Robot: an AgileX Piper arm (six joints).
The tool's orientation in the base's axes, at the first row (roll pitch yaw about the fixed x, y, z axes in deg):
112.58, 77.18, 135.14
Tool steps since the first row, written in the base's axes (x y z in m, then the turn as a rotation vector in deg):
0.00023, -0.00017, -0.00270, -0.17, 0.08, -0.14
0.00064, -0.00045, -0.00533, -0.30, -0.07, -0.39
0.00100, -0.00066, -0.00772, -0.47, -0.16, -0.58
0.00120, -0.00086, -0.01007, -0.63, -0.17, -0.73
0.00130, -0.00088, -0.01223, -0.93, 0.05, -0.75
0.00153, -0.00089, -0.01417, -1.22, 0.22, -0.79
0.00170, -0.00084, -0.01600, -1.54, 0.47, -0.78
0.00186, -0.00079, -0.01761, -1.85, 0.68, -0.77
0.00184, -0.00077, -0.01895, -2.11, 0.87, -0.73
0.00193, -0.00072, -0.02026, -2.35, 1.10, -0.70
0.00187, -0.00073, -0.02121, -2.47, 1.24, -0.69
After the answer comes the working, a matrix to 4 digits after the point.
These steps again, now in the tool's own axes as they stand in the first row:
0.00257, -0.00079, 0.00037, 0.18, 0.11, -0.11
0.00503, -0.00174, 0.00087, 0.42, -0.03, -0.27
0.00727, -0.00255, 0.00132, 0.61, -0.09, -0.44
0.00950, -0.00328, 0.00162, 0.78, -0.07, -0.58
0.01158, -0.00378, 0.00189, 0.89, 0.23, -0.77
0.01344, -0.00427, 0.00226, 1.00, 0.49, -0.97
0.01520, -0.00466, 0.00259, 1.08, 0.83, -1.16
0.01675, -0.00501, 0.00290, 1.15, 1.14, -1.36
0.01807, -0.00526, 0.00300, 1.18, 1.41, -1.53
0.01934, -0.00551, 0.00321, 1.22, 1.72, -1.67
0.02027, -0.00569, 0.00324, 1.26, 1.89, -1.72

The tool's axes in the first row as the columns of a matrix, in the base's axes (rounded; the answer above uses it unrounded):
-0.1573, -0.3673, 0.9167
0.1565, 0.9072, 0.3904
-0.9751, 0.2049, -0.0852

